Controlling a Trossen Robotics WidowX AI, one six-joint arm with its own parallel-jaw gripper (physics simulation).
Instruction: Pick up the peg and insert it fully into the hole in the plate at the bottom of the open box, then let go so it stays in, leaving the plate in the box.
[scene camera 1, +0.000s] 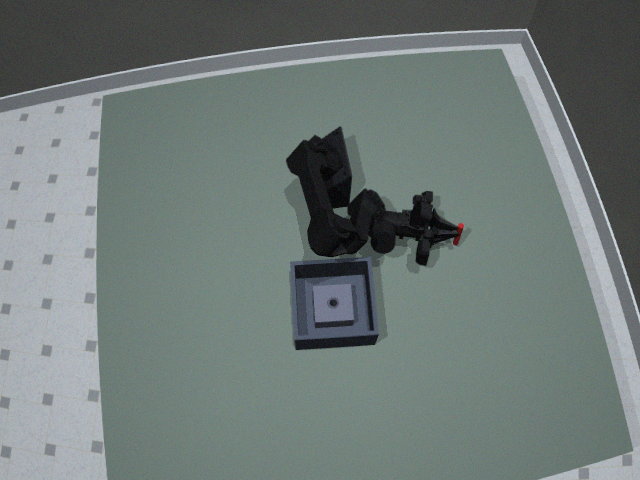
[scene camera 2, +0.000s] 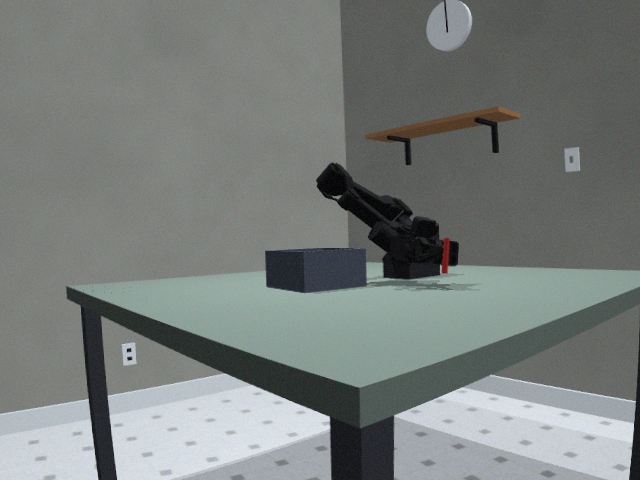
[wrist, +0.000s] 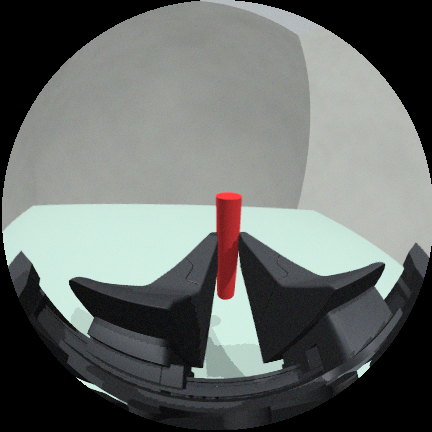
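A red peg stands about upright between my fingertips. My gripper is shut on it and points sideways, low over the table; the peg's lower end is close to the table top in scene camera 2. In scene camera 1 the open box lies to the lower left of the gripper, well apart from it. The pale square plate lies on the box floor, with its round dark hole near the middle. The plate is hidden by the box walls in scene camera 2.
The arm's base stands on the green table. The arm's bent elbow is close to the box's upper wall in scene camera 1. A wooden shelf and a round white disc are up by the wall.
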